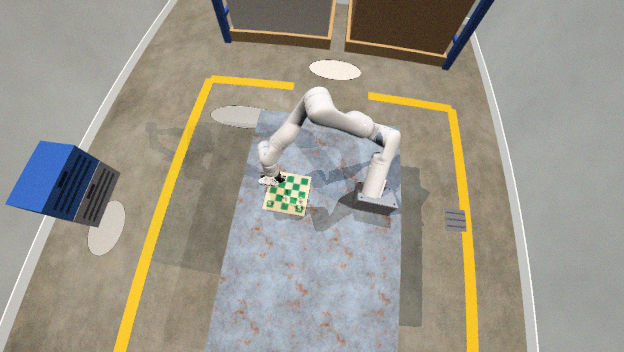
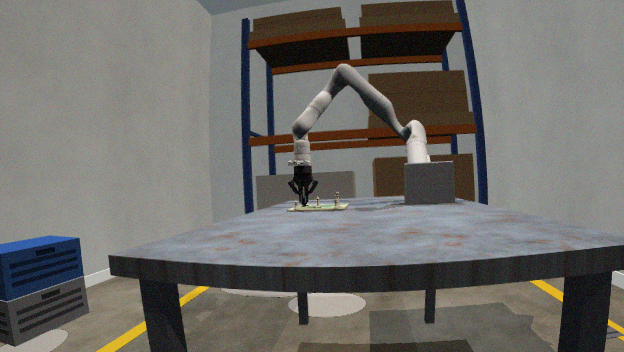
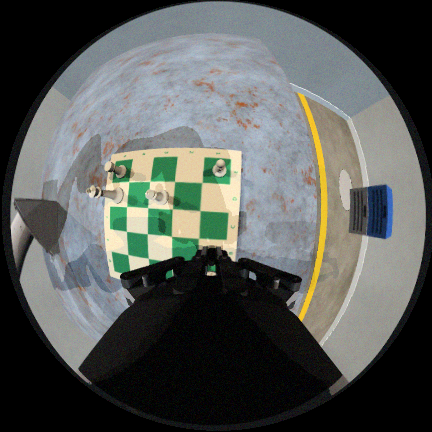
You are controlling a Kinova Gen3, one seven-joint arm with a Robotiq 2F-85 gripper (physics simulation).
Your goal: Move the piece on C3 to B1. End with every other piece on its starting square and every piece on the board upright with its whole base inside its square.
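Places are measured from the arm's base along level axes (x up, y back, z right), in metres.
Pixels of known places: gripper, fingertip midpoint: [image 2: 304,204] [image 3: 211,252]; arm's base at its link origin: [image 1: 370,193] [image 2: 420,176].
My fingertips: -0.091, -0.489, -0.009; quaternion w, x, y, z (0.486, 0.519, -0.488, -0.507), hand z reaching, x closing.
Observation:
Ahead of a thing's pixels: the offset from my fingertips to its top centre, as dx, dy, dz. "pt": to the spot under its first point. Level surfaces: height alone.
The green-and-cream board {-0.010, +0.076, -0.034} [image 1: 308,186] [image 3: 235,212] lies on the table. My gripper [image 1: 279,179] [image 2: 304,203] [image 3: 211,252] is shut, fingertips low at board level over about B1. It is shut on the piece from C3, which the fingers hide; whether its base touches the board cannot be told. Square C3 {pt -0.010, +0.074, -0.035} [image 3: 160,221] is bare. A small pawn {+0.022, -0.002, -0.112} [image 1: 270,203] [image 2: 295,204] [image 3: 220,168] stands on E1. A cream piece {+0.034, +0.076, -0.069} [image 1: 285,198] [image 2: 318,201] [image 3: 159,196] stands on D3, a tall piece {+0.054, +0.155, -0.069} [image 3: 112,194] on D5, and another piece {+0.024, +0.154, -0.108} [image 3: 118,170] on E5. These four look upright.
The robot's grey base block [image 1: 376,198] [image 2: 429,182] stands on the table {dx -0.016} [image 1: 300,285] [image 2: 350,235] to the right of the board. A blue crate on a grey one [image 1: 92,195] [image 2: 40,260] stands at the left, off the table. A shelf rack [image 2: 246,115] stands behind.

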